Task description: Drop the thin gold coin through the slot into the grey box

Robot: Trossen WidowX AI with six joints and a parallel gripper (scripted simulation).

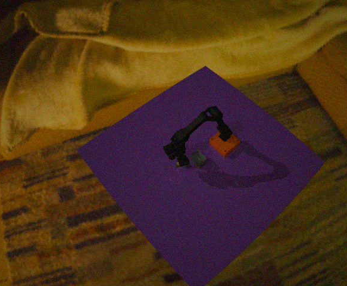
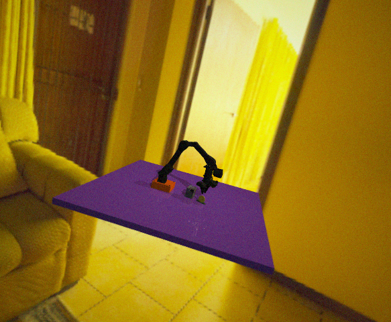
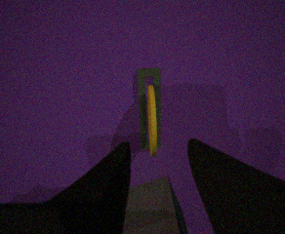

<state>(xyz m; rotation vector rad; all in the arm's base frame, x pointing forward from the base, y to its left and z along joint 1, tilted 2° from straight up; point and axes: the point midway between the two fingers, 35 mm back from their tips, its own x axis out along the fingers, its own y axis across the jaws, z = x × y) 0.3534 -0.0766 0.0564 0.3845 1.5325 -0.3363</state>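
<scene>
My gripper tip is now 5 cm above the gold coin.
</scene>
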